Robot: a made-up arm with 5 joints.
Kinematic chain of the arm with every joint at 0, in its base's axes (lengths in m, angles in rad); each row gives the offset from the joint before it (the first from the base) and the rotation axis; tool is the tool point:
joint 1: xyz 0 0 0.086 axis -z
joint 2: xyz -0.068 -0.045 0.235 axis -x
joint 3: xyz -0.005 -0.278 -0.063 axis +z
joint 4: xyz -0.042 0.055 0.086 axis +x
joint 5: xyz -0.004 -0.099 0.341 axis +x
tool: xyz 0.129 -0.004 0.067
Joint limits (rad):
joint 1: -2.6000..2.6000
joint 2: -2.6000..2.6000
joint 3: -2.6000..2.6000
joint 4: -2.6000..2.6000
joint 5: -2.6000..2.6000
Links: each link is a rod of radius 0.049 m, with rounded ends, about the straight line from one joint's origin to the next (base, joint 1, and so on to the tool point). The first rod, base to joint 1, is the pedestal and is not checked.
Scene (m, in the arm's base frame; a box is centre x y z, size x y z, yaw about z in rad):
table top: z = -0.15
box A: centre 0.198 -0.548 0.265 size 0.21 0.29 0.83 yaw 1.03
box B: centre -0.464 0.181 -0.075 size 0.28 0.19 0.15 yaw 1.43
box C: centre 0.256 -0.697 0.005 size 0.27 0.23 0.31 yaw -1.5
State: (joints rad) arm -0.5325 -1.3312 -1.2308 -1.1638 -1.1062
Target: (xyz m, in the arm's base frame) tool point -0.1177 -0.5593 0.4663
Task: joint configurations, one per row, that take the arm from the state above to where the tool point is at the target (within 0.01 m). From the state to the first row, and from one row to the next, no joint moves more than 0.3 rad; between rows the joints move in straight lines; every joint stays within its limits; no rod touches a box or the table.
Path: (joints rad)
1: -0.2658 -1.3107 -1.0589 -1.2574 -1.0539
2: 0.0008 -1.2902 -0.8871 -1.3511 -1.0017
3: 0.2675 -1.2697 -0.7152 -1.4447 -0.9494
4: 0.5341 -1.2492 -0.5434 -1.5383 -0.8971
5: 0.8008 -1.2286 -0.3715 -1.6320 -0.8448
6: 1.0674 -1.2081 -0.1997 -1.7256 -0.7926
7: 0.9227 -1.0805 -0.4731 -1.4562 -0.8009
8: 0.7780 -0.9529 -0.7464 -1.1868 -0.8093
9: 0.6333 -0.8253 -1.0198 -0.9174 -0.8176
10: 0.4886 -0.6977 -1.2932 -0.6480 -0.8260
11: 0.3439 -0.5701 -1.5666 -0.3786 -0.8344

